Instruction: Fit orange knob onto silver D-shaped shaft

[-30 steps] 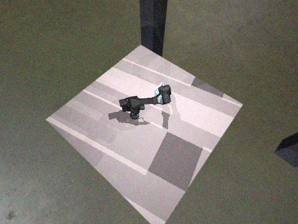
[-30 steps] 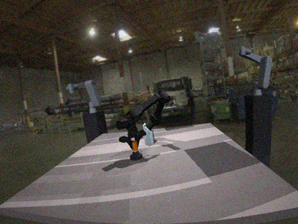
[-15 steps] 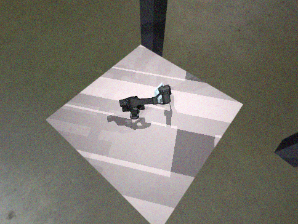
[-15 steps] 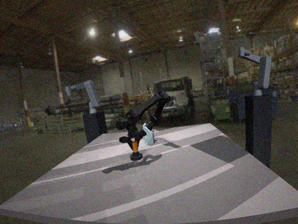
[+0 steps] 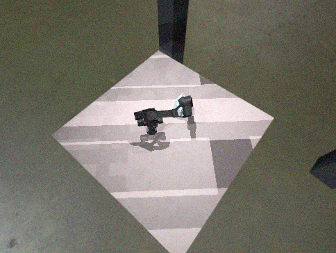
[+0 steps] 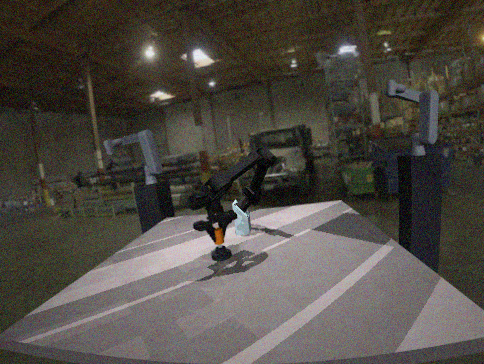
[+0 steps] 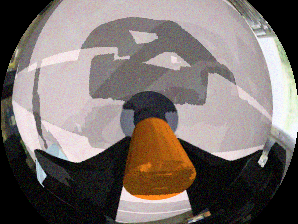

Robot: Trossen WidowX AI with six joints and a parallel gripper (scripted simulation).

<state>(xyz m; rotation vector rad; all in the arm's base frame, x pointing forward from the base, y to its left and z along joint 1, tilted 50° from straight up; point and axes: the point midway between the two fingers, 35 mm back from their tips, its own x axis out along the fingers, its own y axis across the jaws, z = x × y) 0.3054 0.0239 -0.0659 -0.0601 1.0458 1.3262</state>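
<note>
Right now my gripper tip is 40 mm above the dark round pedestal. The rest, counted from my gripper tip: orange knob (30 mm above).
</note>
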